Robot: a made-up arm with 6 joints. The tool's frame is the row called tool.
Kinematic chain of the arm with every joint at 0, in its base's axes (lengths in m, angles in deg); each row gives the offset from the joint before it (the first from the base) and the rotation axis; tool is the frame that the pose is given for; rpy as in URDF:
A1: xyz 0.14 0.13 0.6 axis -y
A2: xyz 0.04 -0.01 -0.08 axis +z
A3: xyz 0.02 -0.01 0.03 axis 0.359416 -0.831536 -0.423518
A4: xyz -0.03 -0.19 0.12 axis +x
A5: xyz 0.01 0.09 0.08 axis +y
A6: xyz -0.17 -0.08 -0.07 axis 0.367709 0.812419 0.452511
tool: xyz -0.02 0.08 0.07 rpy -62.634 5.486 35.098
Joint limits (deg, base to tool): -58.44..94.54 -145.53..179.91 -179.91..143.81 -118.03..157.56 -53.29..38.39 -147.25..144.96
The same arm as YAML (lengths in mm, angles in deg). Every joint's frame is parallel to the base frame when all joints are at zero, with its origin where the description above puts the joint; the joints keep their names.
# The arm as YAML. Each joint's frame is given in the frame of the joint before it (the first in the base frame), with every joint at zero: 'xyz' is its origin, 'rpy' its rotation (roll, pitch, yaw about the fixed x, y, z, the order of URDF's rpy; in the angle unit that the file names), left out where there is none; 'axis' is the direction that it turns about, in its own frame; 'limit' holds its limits. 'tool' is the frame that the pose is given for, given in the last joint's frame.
units:
  length: mm
  angle: deg
joints:
  - name: A1
    type: revolute
    origin:
      xyz: [140.0, 130.0, 600.0]
    axis: "-y"
    limit:
      lower: -58.44
      upper: 94.54
  - name: A2
    type: revolute
    origin:
      xyz: [40.0, -10.0, -80.0]
    axis: "+z"
    limit:
      lower: -145.53
      upper: 179.91
  - name: A3
    type: revolute
    origin:
      xyz: [20.0, -10.0, 30.0]
    axis: [0.359416, -0.831536, -0.423518]
    limit:
      lower: -179.91
      upper: 143.81
  - name: A4
    type: revolute
    origin:
      xyz: [-30.0, -190.0, 120.0]
    axis: "+x"
    limit:
      lower: -118.03
      upper: 157.56
  - name: A5
    type: revolute
    origin:
      xyz: [10.0, 90.0, 80.0]
    axis: "+y"
    limit:
      lower: -53.29
      upper: 38.39
  - name: A6
    type: revolute
    origin:
      xyz: [-170.0, -80.0, -70.0]
    axis: [0.367709, 0.812419, 0.452511]
    limit:
      lower: -147.25
      upper: 144.96
tool:
  origin:
    xyz: [-20.0, 80.0, 70.0]
    rpy: [-62.63, 5.49, 35.1]

